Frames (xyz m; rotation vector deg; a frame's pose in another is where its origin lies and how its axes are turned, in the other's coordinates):
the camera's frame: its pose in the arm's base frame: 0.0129 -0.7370 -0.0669 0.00 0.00 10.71
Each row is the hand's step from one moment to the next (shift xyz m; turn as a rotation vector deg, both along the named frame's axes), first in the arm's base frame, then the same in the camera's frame.
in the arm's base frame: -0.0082 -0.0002 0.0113 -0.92 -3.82 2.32
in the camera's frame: -0.0081 0.0013 0.0113 -1.61 -3.58 2.32
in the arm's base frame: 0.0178 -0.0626 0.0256 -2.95 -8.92 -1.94
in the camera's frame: 0.0059 -0.0648 0.0256 -4.56 -8.22 -1.94
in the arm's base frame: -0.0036 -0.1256 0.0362 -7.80 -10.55 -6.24
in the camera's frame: -0.0269 -0.1227 0.0362 -9.62 -8.92 -6.24
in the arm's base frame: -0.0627 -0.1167 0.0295 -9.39 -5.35 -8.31
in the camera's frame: -0.0833 -0.1030 0.0295 -10.22 -3.51 -8.31
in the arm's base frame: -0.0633 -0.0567 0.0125 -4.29 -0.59 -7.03
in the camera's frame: -0.0727 -0.0439 0.0125 -4.32 0.22 -7.03
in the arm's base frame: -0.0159 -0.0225 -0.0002 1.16 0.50 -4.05
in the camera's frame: -0.0198 -0.0192 -0.0002 1.23 0.28 -4.05
